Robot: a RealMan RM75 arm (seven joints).
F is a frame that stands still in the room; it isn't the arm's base.
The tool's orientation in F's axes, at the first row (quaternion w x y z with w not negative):
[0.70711 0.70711 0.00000 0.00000]
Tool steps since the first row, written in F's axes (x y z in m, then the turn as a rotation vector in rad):
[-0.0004 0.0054 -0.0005 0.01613 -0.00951 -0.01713]
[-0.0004 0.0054 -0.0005 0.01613 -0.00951 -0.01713]
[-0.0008 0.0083 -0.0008 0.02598 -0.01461 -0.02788]
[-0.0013 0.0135 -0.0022 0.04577 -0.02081 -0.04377]
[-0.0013 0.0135 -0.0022 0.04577 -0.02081 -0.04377]
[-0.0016 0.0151 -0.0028 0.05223 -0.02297 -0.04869]
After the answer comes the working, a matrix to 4 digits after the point.
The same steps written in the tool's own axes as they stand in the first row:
[-0.0004 -0.0005 -0.0054 0.01613 -0.01713 0.00951]
[-0.0004 -0.0005 -0.0054 0.01613 -0.01713 0.00951]
[-0.0008 -0.0008 -0.0083 0.02598 -0.02788 0.01461]
[-0.0013 -0.0022 -0.0135 0.04577 -0.04377 0.02081]
[-0.0013 -0.0022 -0.0135 0.04577 -0.04377 0.02081]
[-0.0016 -0.0028 -0.0151 0.05223 -0.04869 0.02297]

The tool's axes in the first row as the columns of a matrix, in F's axes (rounded; the answer above uses it unrounded):
[1.0000 0.0000 0.0000]
[0.0000 0.0000 -1.0000]
[0.0000 1.0000 0.0000]

